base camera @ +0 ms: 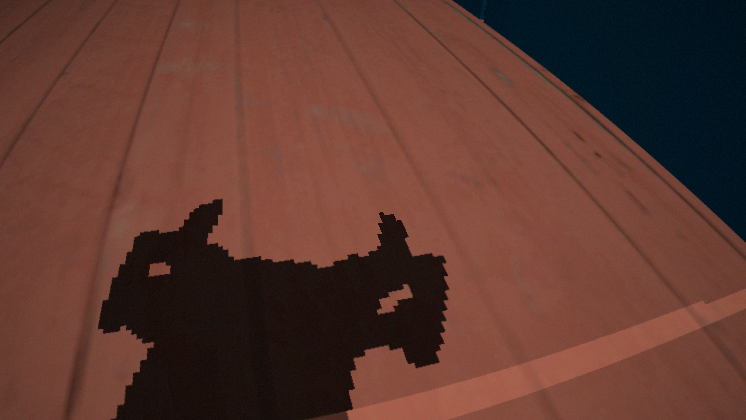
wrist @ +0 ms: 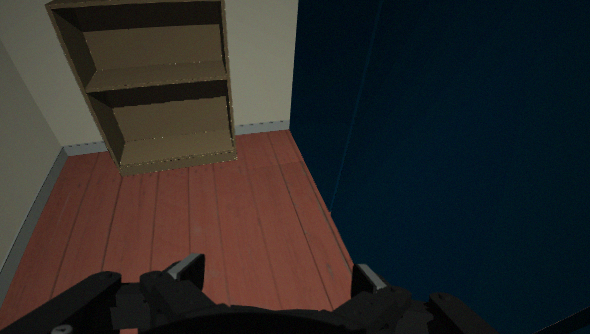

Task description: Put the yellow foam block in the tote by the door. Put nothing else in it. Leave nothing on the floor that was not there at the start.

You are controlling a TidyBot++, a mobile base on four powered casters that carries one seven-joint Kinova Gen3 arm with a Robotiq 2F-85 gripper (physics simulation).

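Places are measured from the arm's base along level axes (x ahead, y left, z up), in metres.
Where they show: gripper, fingertip midpoint: (wrist: pixel 278 276).
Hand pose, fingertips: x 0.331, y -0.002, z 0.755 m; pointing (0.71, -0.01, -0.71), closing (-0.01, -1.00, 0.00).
After its pixels a point has its place.
My gripper (wrist: pixel 278 276) @(x 0.331, y -0.002, z 0.755 m) is open at the bottom of the wrist view, its two fingers wide apart with floor showing between them. It points toward the floor in front of a bookshelf and beside a dark blue wall. The yellow foam block does not show in either view. The tote and the door do not show in either view. In the base camera view a dark shadow with two finger shapes lies on the floor.
A brown bookshelf (wrist: pixel 157 87) @(x 1.840, y 0.879, z 0.095 m) with two bays stands against the pale far wall (wrist: pixel 261 65) @(x 2.115, y 0.225, z 0.172 m). A tall dark blue wall or panel (wrist: pixel 450 150) @(x 0.818, y -0.441, z 0.500 m) (base camera: pixel 652 78) @(x 0.734, y -0.468, z -0.284 m) runs along the right. The floor (wrist: pixel 230 215) @(x 1.230, y 0.312, z -0.396 m) (base camera: pixel 313 156) @(x 0.579, y 0.072, z -0.396 m) is reddish planks.
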